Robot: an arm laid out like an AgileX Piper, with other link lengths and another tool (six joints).
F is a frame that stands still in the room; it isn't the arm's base.
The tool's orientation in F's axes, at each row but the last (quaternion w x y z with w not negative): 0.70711, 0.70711, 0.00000, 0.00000; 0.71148, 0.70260, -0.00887, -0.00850; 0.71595, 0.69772, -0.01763, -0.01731; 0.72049, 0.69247, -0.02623, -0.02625; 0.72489, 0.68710, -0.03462, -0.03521; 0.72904, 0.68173, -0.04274, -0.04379; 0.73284, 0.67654, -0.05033, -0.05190; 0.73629, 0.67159, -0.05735, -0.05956; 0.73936, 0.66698, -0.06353, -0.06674; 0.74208, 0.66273, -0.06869, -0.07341
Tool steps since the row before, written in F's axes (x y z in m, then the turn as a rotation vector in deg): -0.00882, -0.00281, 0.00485, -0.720, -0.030, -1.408; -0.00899, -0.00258, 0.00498, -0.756, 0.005, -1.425; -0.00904, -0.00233, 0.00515, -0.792, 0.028, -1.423; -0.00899, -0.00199, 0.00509, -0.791, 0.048, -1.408; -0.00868, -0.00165, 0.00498, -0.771, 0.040, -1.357; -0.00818, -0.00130, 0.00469, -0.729, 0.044, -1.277; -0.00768, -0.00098, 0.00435, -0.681, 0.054, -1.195; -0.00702, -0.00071, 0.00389, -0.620, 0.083, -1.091; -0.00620, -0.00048, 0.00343, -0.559, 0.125, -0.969; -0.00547, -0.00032, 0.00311, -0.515, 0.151, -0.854
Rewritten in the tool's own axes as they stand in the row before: -0.00882, 0.00485, 0.00281, -0.720, -1.408, 0.030; -0.00892, 0.00495, 0.00286, -0.757, -1.425, -0.004; -0.00891, 0.00509, 0.00291, -0.794, -1.422, -0.025; -0.00881, 0.00499, 0.00285, -0.794, -1.406, -0.045; -0.00847, 0.00485, 0.00276, -0.774, -1.356, -0.036; -0.00795, 0.00455, 0.00260, -0.732, -1.275, -0.040; -0.00744, 0.00420, 0.00242, -0.686, -1.192, -0.050; -0.00679, 0.00373, 0.00221, -0.630, -1.086, -0.079; -0.00599, 0.00328, 0.00195, -0.577, -0.959, -0.119; -0.00528, 0.00296, 0.00175, -0.539, -0.841, -0.140
